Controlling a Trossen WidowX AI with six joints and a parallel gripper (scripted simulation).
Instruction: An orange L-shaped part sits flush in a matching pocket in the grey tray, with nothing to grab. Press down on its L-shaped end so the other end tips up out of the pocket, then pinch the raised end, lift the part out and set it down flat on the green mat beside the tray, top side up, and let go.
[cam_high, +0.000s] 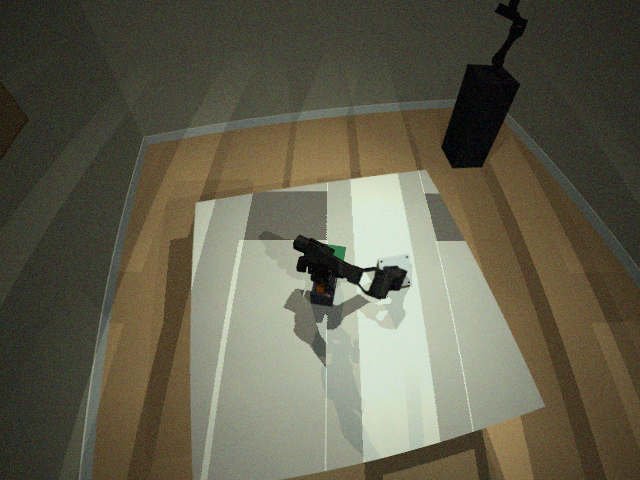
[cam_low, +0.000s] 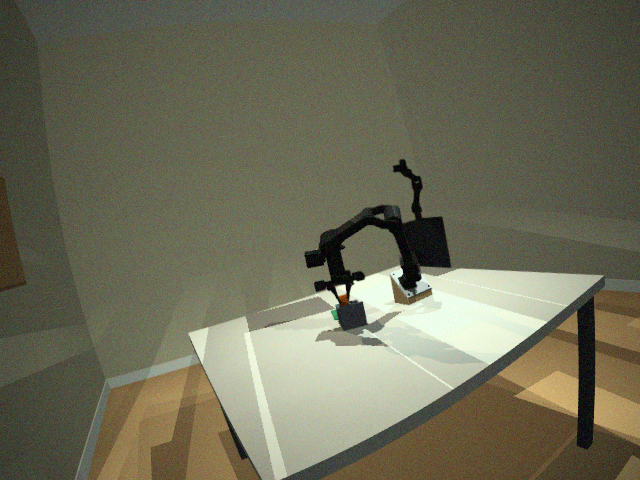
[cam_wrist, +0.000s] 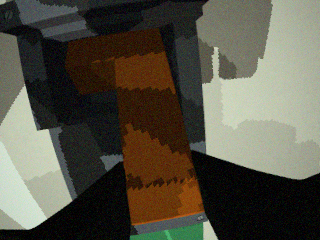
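The green mat lies 140 mm to the right of my gripper tip, 90 mm below it and 50 mm behind it. Also, from my gripper tip: orange l-shaped part (40 mm to the left, 30 mm below, 10 mm behind).
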